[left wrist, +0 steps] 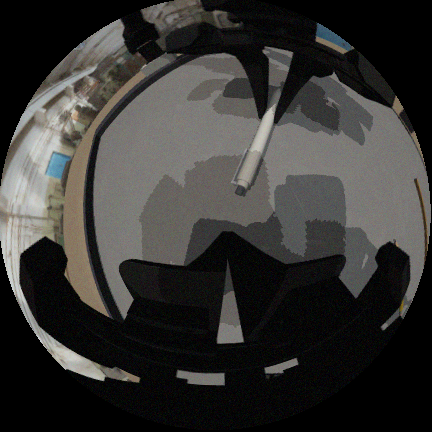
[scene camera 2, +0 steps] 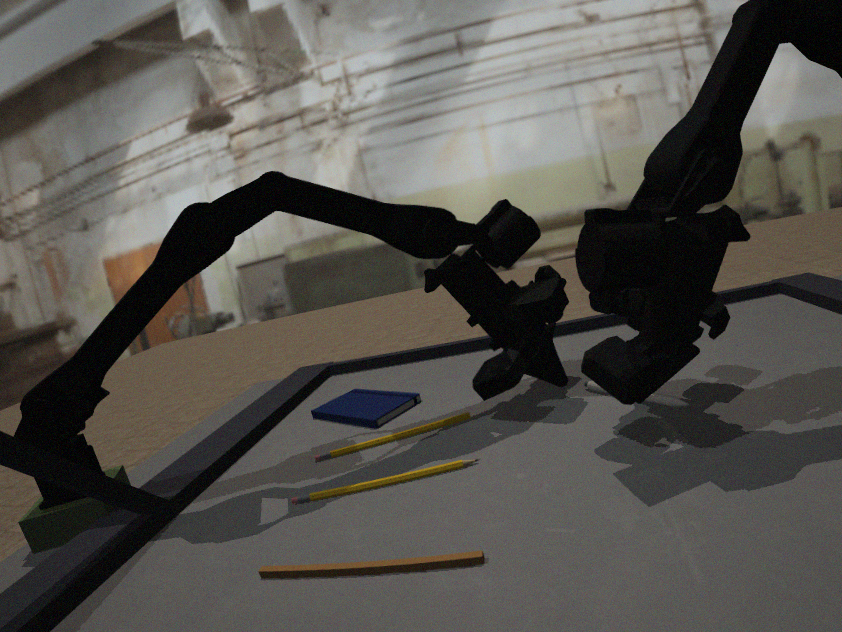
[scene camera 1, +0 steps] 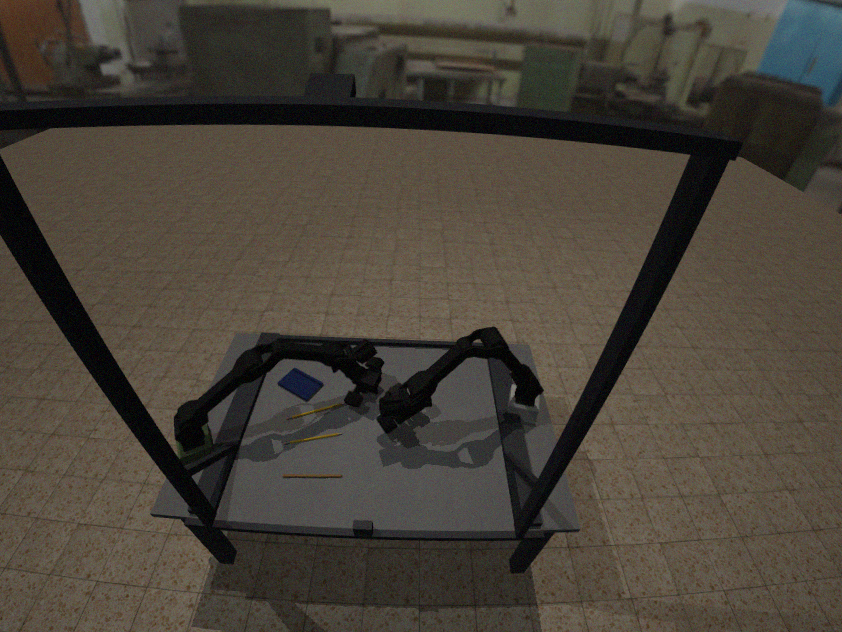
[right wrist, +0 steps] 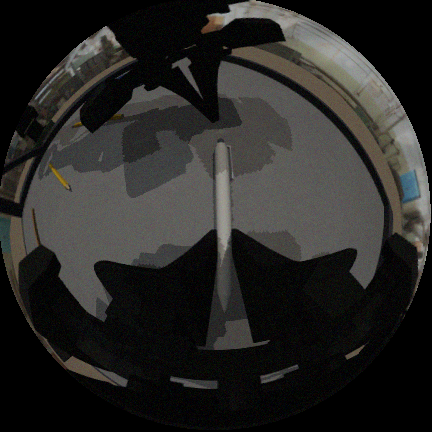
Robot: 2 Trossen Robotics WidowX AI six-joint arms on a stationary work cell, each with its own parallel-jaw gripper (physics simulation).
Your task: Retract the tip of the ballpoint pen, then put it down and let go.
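Places are measured from the left arm's base along level axes (x left, y ahead, z down), in metres.
Pixels of known places: left gripper, fingertip midpoint: (left wrist: 226,236) (scene camera 2: 564,384) (scene camera 1: 377,393) (right wrist: 214,120); right gripper, fingertip midpoint: (left wrist: 268,119) (scene camera 2: 640,398) (right wrist: 223,234); left arm's base, origin of the base link: (scene camera 1: 192,440); right arm's base, origin of the base link: (left wrist: 155,57) (scene camera 1: 524,397).
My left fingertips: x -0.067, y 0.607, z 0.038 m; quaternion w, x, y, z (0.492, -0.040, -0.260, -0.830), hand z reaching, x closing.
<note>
Ahead of a thing's pixels: the offset from my left fingertips to its top centre. Level surfaces: height alone.
A white ballpoint pen {dz -0.010, dx -0.104, dy +0.023 m} (scene camera 2: 597,388) (left wrist: 256,145) (right wrist: 223,190) with a clip and a dark button is gripped by my right gripper (left wrist: 268,119) (right wrist: 223,234) near its tip half. The button end points towards my left gripper (left wrist: 228,236) (right wrist: 215,119) (scene camera 2: 562,380). The left fingers are shut with nothing between them, a short way off the button end in the right wrist view. The pen is close over the grey table top {dz +0.002 m} (scene camera 1: 408,496); whether it touches it I cannot tell. The pen does not show clearly in scene camera 1, and the right gripper hides its middle in scene camera 2.
A blue book {dz -0.010, dx +0.164, dy -0.226 m} (scene camera 1: 299,384) (scene camera 2: 365,408) lies at the back left of the table. Two yellow pencils {dz -0.005, dx +0.028, dy -0.223 m} (scene camera 1: 314,411) {dz -0.007, dx -0.073, dy -0.261 m} (scene camera 1: 312,438) (scene camera 2: 394,436) (scene camera 2: 387,481) lie in front of it. An orange-brown stick {dz -0.005, dx -0.194, dy -0.312 m} (scene camera 1: 312,476) (scene camera 2: 372,566) lies nearer the front edge. A dark frame (scene camera 1: 632,353) stands around the table.
</note>
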